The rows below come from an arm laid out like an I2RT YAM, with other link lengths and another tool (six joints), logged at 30 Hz.
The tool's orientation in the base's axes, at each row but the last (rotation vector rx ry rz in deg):
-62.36 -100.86 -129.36
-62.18 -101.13 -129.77
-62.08 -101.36 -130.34
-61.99 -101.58 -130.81
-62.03 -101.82 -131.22
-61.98 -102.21 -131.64
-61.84 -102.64 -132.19
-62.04 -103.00 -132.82
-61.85 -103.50 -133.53
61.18 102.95 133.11
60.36 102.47 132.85
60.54 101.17 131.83
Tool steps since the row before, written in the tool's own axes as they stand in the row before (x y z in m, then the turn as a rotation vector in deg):
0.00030 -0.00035 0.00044 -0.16 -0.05 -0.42
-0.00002 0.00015 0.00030 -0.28 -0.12 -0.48
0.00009 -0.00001 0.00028 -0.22 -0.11 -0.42
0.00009 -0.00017 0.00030 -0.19 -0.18 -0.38
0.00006 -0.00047 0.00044 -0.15 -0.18 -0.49
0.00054 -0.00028 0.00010 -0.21 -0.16 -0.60
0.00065 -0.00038 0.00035 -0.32 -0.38 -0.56
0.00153 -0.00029 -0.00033 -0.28 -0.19 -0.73
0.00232 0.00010 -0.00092 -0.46 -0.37 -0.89
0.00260 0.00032 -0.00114 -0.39 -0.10 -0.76
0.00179 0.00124 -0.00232 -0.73 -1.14 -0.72
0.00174 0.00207 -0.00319 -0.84 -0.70 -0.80
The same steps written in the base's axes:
-0.00018 0.00061 -0.00008 -0.10 -0.41 -0.17
0.00023 0.00020 0.00014 -0.08 -0.48 -0.30
0.00006 0.00028 0.00007 -0.09 -0.41 -0.25
0.00000 0.00035 -0.00006 -0.12 -0.34 -0.29
-0.00003 0.00056 -0.00032 -0.21 -0.42 -0.28
-0.00048 0.00038 0.00007 -0.21 -0.54 -0.30
-0.00048 0.00068 0.00006 -0.19 -0.48 -0.54
-0.00145 0.00041 0.00052 -0.23 -0.67 -0.38
-0.00220 0.00010 0.00118 -0.25 -0.82 -0.64
-0.00246 -0.00002 0.00145 -0.13 -0.77 -0.36
-0.00213 -0.00165 0.00169 -0.23 -0.52 -1.42
-0.00233 -0.00262 0.00228 -0.04 -0.79 -1.10

